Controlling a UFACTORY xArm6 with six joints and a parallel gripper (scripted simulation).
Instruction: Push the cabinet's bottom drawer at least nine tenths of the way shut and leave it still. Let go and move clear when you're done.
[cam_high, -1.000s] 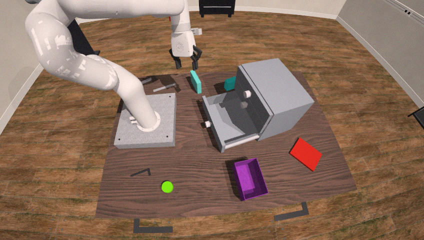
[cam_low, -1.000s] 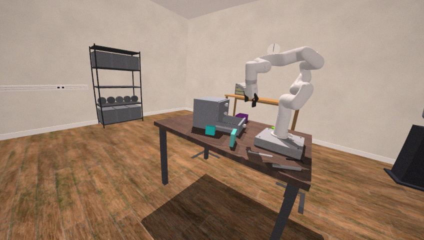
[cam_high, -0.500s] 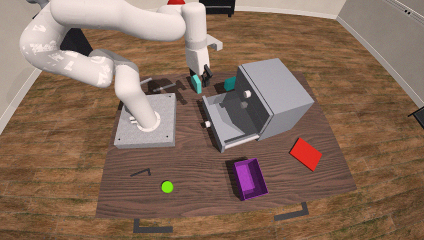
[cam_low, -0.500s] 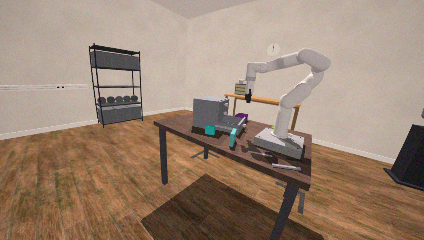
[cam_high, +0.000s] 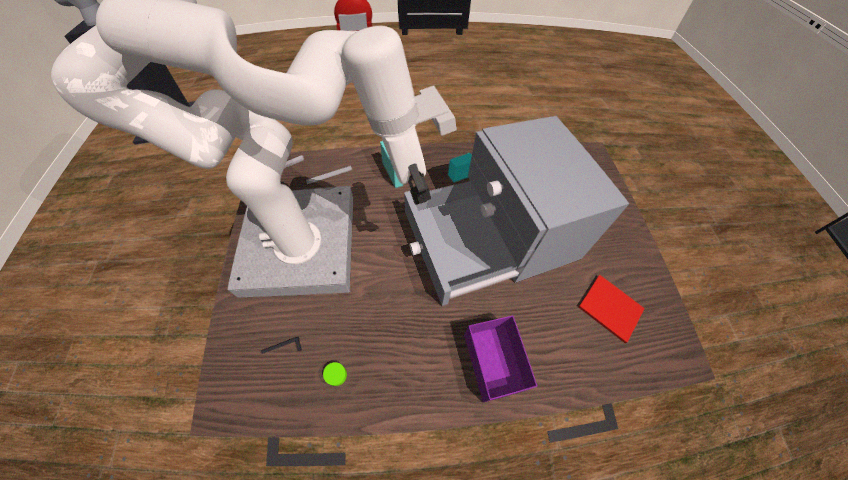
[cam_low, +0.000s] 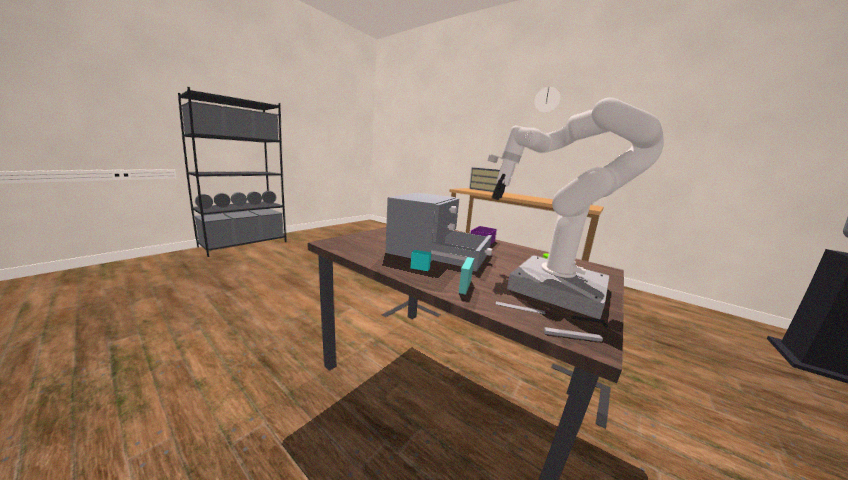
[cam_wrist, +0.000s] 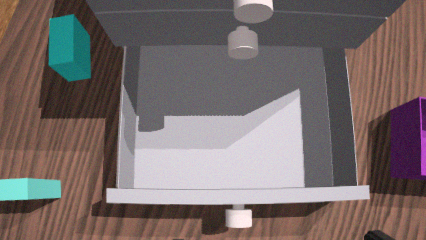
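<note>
Right now my hand is 27 cm above the bottom drawer, 13 cm short of it and 3 cm to the right of it. Round my hand: purple bin 30 cm to the right, 28 cm below, 16 cm ahead; teal cube 28 cm to the left, 27 cm below, 17 cm ahead; red flat block 50 cm ahead, 30 cm below, 21 cm to the right.
</note>
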